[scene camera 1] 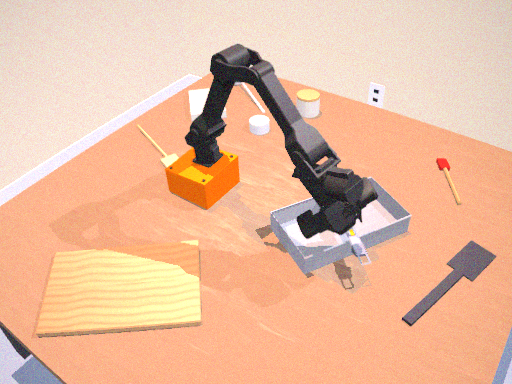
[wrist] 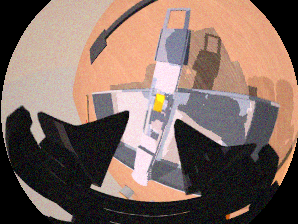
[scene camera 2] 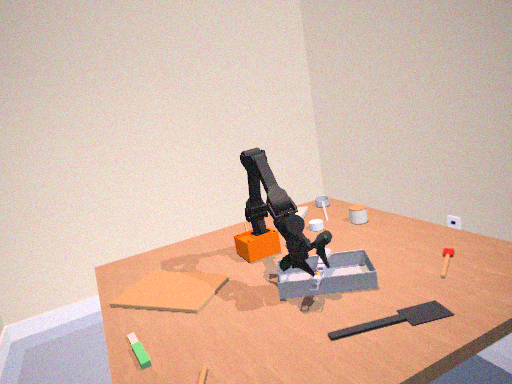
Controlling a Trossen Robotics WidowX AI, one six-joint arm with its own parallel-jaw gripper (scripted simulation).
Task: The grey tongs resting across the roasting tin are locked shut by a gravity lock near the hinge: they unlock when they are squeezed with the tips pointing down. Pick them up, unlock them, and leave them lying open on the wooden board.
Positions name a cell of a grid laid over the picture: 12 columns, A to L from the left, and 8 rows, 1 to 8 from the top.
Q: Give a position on a dark spatula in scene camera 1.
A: L6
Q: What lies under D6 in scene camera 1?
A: A wooden board.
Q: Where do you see a grey roasting tin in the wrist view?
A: At J5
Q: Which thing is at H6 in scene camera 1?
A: A grey roasting tin.
